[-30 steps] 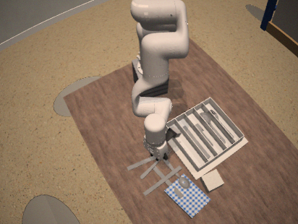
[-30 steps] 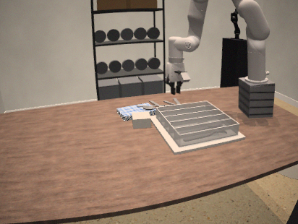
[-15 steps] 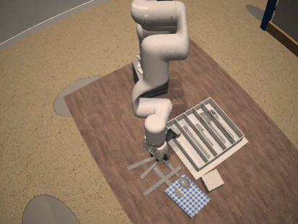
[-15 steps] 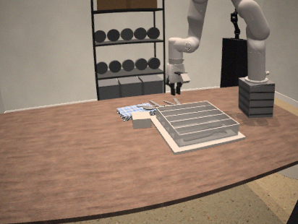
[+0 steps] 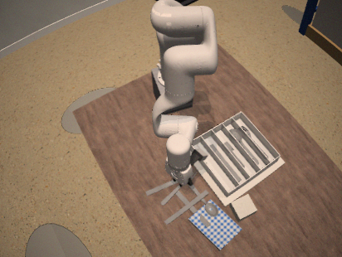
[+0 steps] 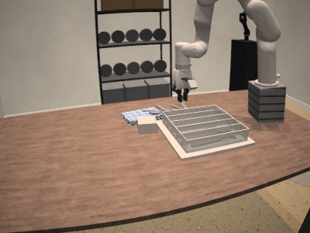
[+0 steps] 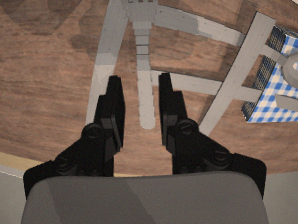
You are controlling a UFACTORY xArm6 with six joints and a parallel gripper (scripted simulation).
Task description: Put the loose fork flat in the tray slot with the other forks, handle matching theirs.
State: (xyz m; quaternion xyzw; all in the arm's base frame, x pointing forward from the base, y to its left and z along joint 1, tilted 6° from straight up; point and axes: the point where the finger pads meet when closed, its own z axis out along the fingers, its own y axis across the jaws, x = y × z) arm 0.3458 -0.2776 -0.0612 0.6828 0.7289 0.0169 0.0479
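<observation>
Right now my hand is 6 cm short of the tray, 26 cm to the right of it and 3 cm above it. Round my hand: box 25 cm ahead, 11 cm to the left, 5 cm below.
</observation>
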